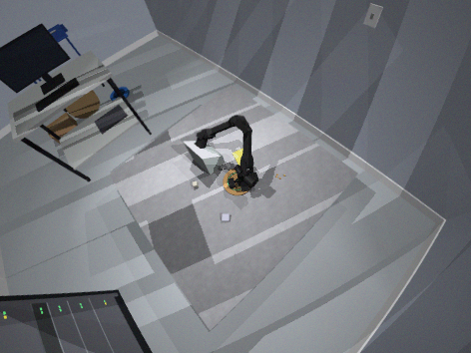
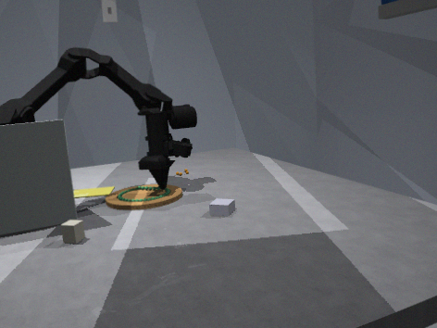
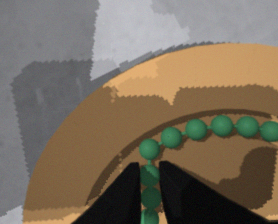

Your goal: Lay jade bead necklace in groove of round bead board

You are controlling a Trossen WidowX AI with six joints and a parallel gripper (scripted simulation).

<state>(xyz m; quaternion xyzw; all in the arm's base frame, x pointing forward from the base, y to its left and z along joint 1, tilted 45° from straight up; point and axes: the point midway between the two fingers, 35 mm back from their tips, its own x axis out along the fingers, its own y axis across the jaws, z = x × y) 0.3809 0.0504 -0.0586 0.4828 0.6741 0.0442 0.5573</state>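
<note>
The yellow sheet is 16 cm behind my gripper tip, 16 cm to the left of it and 1 cm below it. From my gripper tip the other things lie so: grey cube 4 cm ahead, 24 cm to the right; beige cube 27 cm behind, 20 cm to the right.
</note>
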